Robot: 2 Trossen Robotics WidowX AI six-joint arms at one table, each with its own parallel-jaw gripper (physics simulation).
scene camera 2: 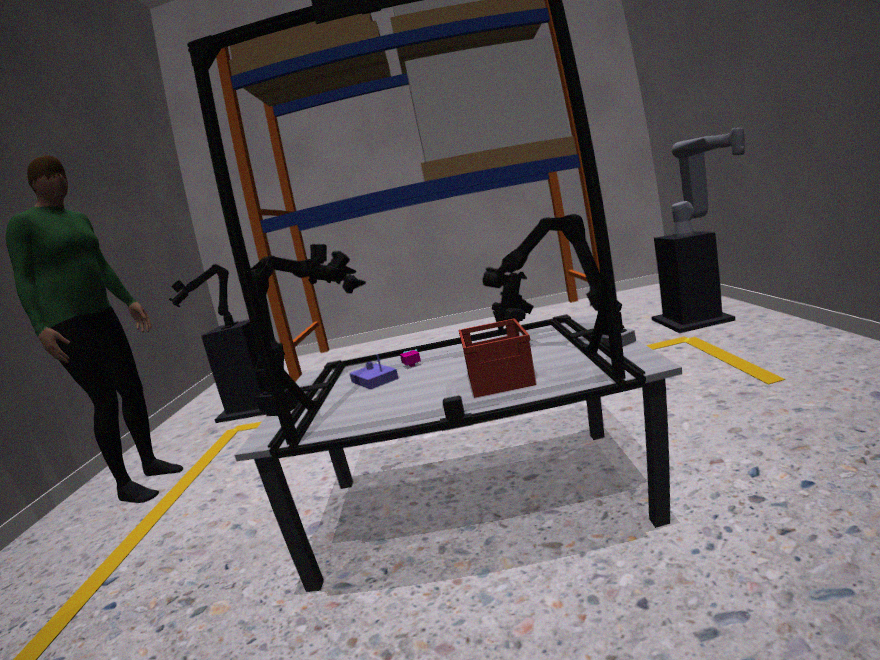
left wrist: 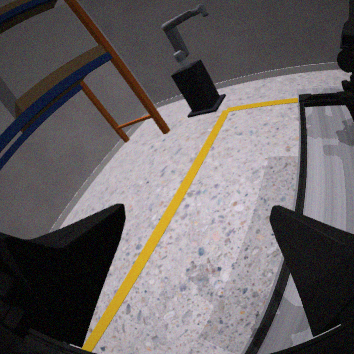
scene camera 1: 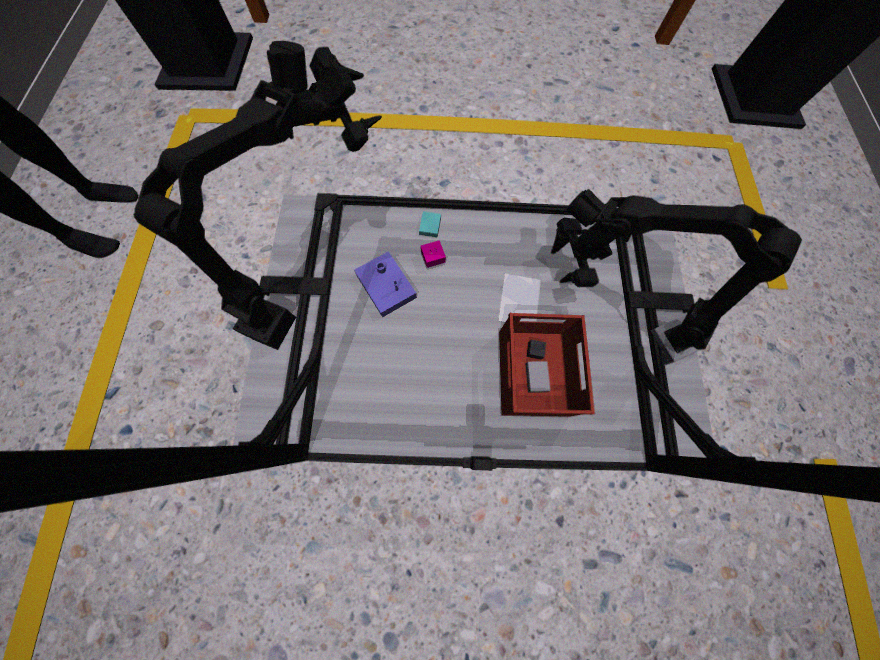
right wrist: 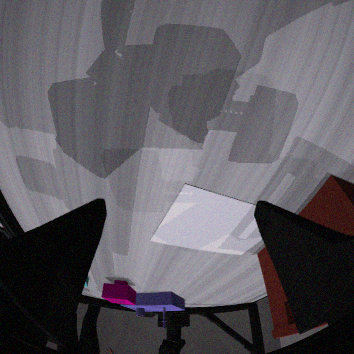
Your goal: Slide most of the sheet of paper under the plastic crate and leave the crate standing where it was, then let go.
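The red plastic crate [scene camera 1: 505, 369] [scene camera 2: 501, 369] [right wrist: 332, 205] stands upright on the table, with a dark block [scene camera 1: 536, 348] and a light grey block [scene camera 1: 538, 376] inside. The white sheet of paper [scene camera 1: 520, 292] [right wrist: 205, 220] lies flat at the crate's back side; most of it shows, and its edge nearest the crate is partly hidden in scene camera 1. My right gripper [scene camera 1: 558, 265] [scene camera 2: 513, 319] [right wrist: 183, 208] is open and empty, above the table behind the crate, near the paper. My left gripper [scene camera 1: 370, 96] [scene camera 2: 358, 277] [left wrist: 200, 213] is open and empty, raised beyond the table's back edge.
A purple board with small knobs [scene camera 1: 384, 284] [scene camera 2: 373, 375] [right wrist: 157, 300] lies at the left of the table. A magenta block [scene camera 1: 432, 253] [scene camera 2: 410, 357] [right wrist: 118, 292] and a teal block [scene camera 1: 429, 223] lie behind it. A black frame [scene camera 1: 454, 204] runs around the table top.
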